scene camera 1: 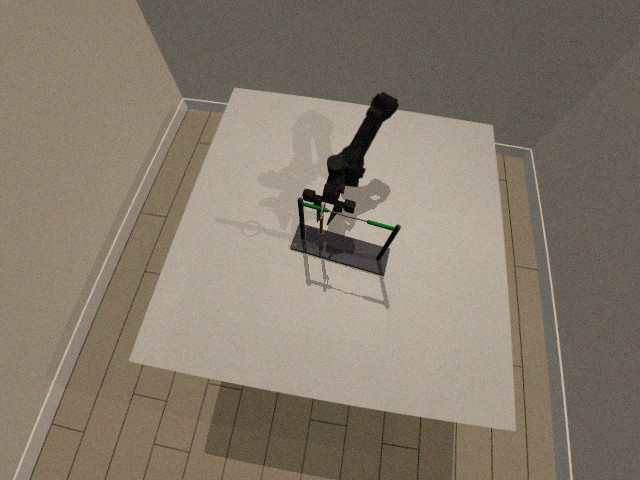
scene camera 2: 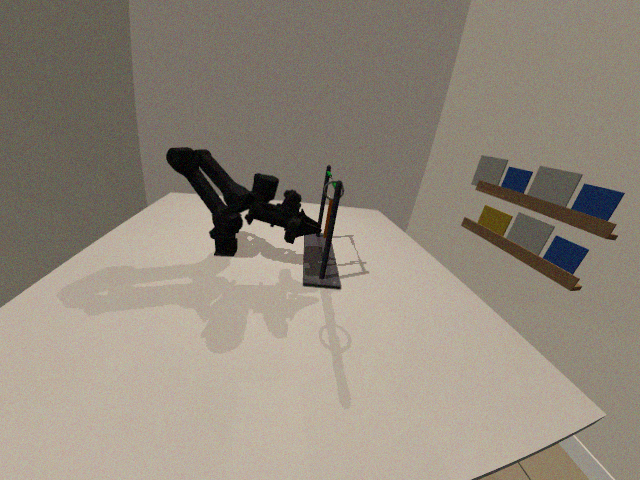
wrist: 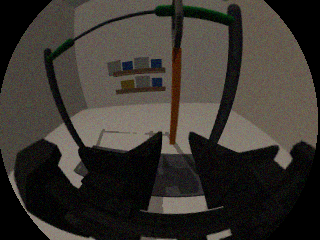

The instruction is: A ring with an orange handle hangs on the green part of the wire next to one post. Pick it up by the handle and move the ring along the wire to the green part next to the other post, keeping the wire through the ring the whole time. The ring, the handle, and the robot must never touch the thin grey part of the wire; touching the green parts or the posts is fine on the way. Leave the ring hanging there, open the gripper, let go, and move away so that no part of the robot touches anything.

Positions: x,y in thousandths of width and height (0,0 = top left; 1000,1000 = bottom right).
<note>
In view: the gripper (scene camera 2: 502,476).
The gripper shows as well in scene camera 1 (scene camera 1: 504,466) and in the wrist view (wrist: 548,565).
</note>
